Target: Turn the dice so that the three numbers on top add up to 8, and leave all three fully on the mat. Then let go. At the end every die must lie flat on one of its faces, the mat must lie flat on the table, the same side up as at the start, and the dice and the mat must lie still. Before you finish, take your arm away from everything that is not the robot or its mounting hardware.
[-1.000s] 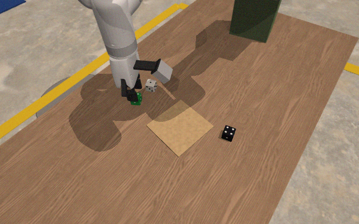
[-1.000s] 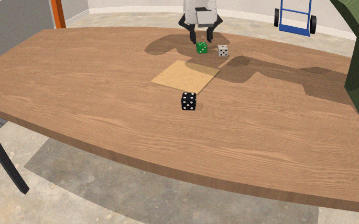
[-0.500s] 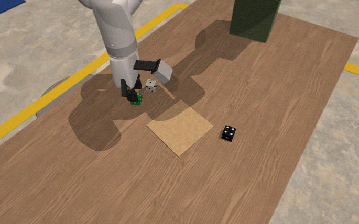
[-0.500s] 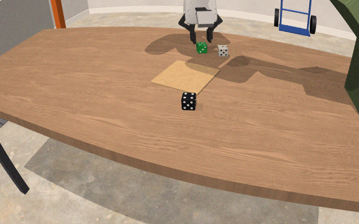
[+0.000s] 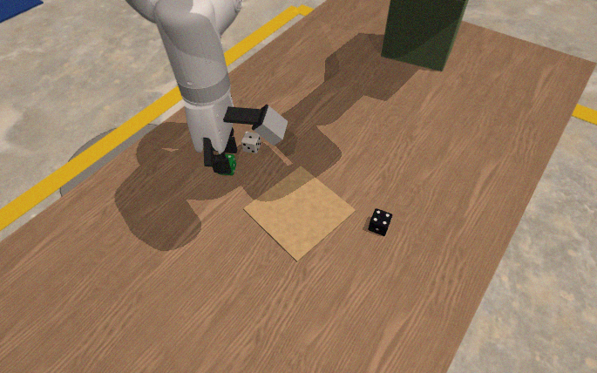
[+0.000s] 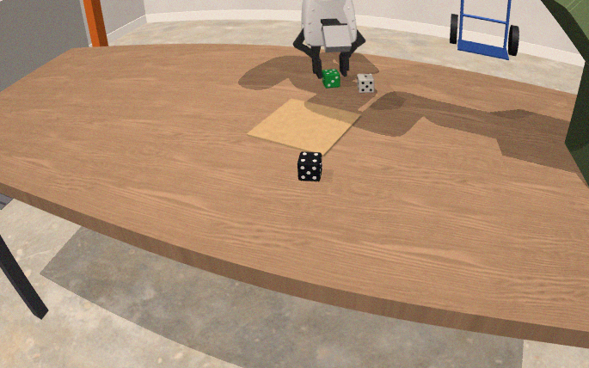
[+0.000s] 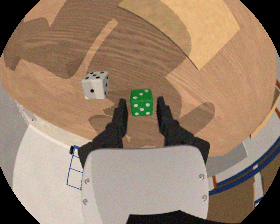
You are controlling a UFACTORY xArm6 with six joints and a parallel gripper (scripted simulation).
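Right now the green die is 3 cm below my hand. The rest, counted from my hand: tan mat 16 cm to the left, 4 cm below, 3 cm behind; white die 7 cm behind, 3 cm below, 1 cm to the right; black die 29 cm to the left, 10 cm behind, 3 cm below.
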